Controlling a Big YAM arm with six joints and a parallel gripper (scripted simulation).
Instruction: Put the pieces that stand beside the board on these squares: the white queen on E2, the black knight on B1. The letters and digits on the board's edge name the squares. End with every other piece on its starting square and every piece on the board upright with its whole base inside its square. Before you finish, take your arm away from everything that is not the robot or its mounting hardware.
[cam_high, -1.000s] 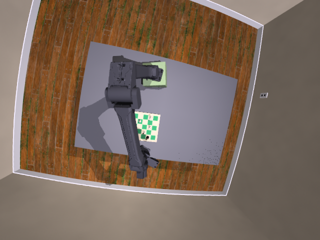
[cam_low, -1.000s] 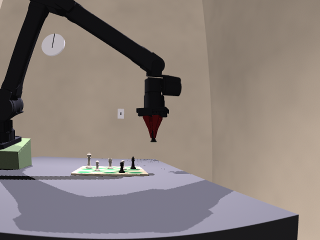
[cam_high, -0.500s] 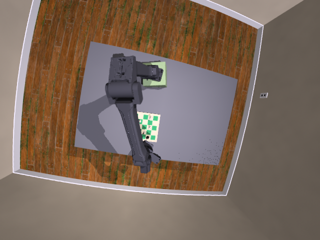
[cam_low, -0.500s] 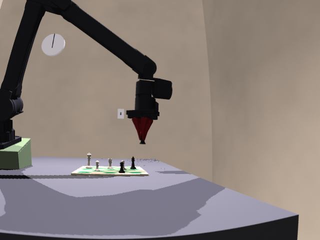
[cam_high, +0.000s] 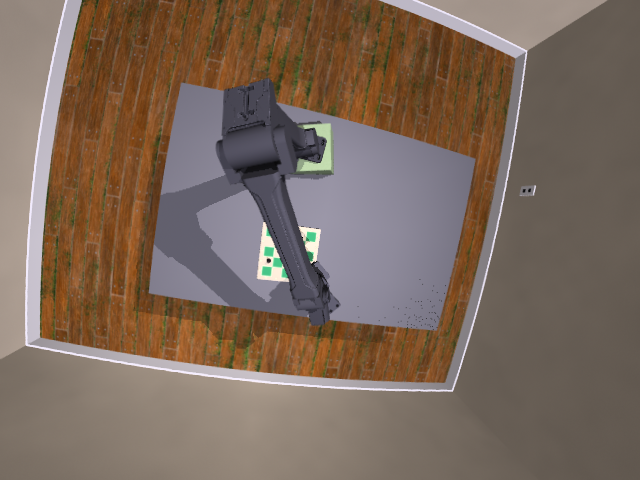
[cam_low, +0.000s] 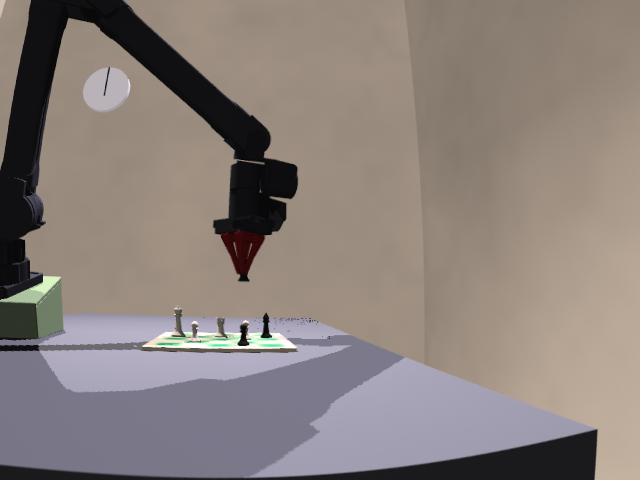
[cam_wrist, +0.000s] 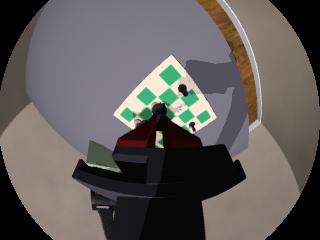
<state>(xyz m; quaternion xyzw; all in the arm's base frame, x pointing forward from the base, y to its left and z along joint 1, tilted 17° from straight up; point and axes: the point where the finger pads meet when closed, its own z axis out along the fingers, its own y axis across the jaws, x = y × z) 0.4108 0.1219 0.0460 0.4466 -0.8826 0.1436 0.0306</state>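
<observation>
The green-and-cream chessboard is 12 cm below my hand, 7 cm to the right of it and 3 cm behind it.
</observation>
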